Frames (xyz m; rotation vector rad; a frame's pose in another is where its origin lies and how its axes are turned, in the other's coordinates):
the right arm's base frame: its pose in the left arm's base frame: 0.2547 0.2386 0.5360 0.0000 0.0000 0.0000
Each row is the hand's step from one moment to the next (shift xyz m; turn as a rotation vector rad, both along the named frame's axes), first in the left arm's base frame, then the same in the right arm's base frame.
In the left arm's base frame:
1: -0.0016 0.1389 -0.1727 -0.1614 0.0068 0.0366
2: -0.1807 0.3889 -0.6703 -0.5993 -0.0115 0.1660
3: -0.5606 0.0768 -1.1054 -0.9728 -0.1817 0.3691
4: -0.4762 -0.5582 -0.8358 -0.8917 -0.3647 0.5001
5: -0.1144 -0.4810 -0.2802 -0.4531 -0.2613 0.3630
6: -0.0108 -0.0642 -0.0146 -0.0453 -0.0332 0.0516
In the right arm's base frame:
1: -0.0016 0.1389 -0.1727 -0.1614 0.0068 0.0366
2: -0.1807 0.3889 -0.6703 -0.5993 -0.0115 0.1660
3: -0.5606 0.0768 -1.1054 -0.9728 -0.1817 0.3691
4: -0.4762 -0.5582 -0.8358 -0.8917 -0.3647 0.5001
5: -0.1144 -0.4810 -0.2802 -0.4531 -0.2613 0.3630
6: -0.0108 -0.0642 -0.0146 -0.0453 -0.0332 0.0516

